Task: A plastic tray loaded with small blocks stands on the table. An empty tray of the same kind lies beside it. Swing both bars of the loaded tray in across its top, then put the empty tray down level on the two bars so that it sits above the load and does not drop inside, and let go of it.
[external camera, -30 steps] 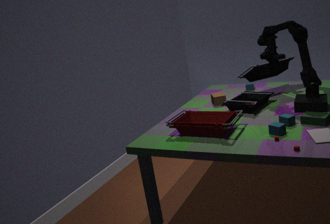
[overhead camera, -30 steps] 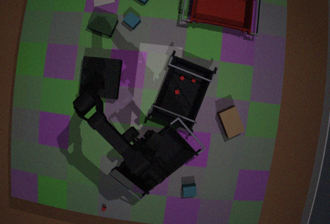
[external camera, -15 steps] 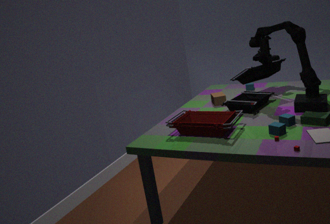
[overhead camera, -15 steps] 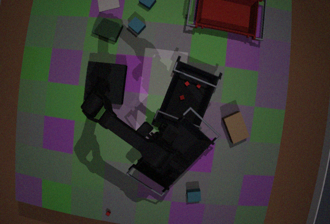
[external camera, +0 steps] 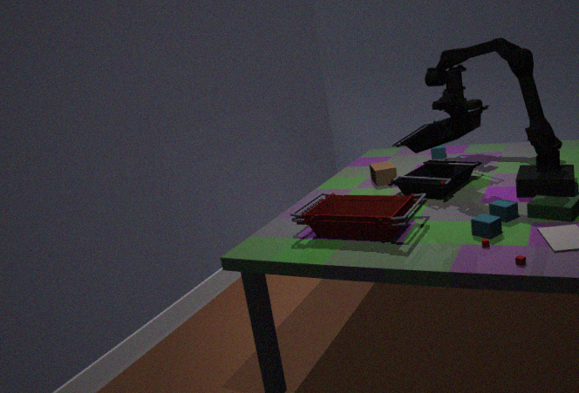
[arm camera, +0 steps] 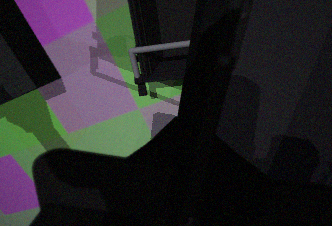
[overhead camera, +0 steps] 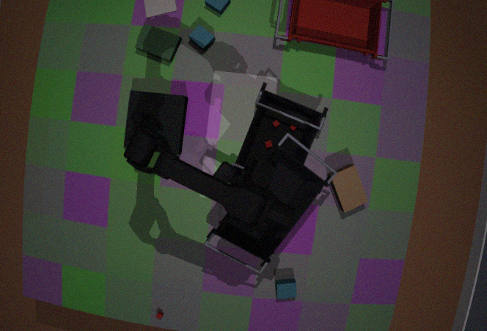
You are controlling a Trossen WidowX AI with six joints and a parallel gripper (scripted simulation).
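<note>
Now: the black tray 8 cm ahead of my gripper tip, 3 cm to the right of it and 1 cm below it. The rest, counted from my gripper tip: green box: 39 cm behind, 31 cm to the left, 16 cm below; then tan box: 29 cm ahead, 8 cm to the left, 15 cm below; then white sheet: 46 cm behind, 47 cm to the left, 18 cm below.
</note>
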